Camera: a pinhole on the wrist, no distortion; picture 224 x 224 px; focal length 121.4 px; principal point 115.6 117.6 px. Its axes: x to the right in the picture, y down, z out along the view. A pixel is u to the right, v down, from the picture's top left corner.
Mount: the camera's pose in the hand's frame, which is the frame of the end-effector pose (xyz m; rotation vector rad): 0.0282 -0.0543 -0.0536 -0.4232 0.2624 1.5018
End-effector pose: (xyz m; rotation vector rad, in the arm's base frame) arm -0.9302 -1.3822 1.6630 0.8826 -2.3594 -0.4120
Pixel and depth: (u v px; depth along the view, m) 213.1 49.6 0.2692
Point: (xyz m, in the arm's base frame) -1.2280 -1.2996 1.7606
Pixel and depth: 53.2 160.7 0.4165
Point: -1.0363 -1.2852 1.2516
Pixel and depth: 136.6 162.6 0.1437
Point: -0.9596 -1.3306 1.6156
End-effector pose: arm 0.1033 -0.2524 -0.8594 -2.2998 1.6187 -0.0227
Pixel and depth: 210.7 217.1 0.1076
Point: 0.0169 -0.2149 -0.8654
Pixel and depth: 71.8 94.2 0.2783
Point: 0.1947 -0.2276 -1.0925
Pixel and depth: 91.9 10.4 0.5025
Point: 0.2901 -0.5307 -1.4110
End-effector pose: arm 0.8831 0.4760 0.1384 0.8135 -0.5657 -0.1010
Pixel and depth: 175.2 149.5 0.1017
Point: 0.8677 0.4921 0.1687
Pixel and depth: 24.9 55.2 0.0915
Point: 0.9137 0.3623 0.1448
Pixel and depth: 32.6 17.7 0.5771
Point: 0.9125 -0.2198 0.5765
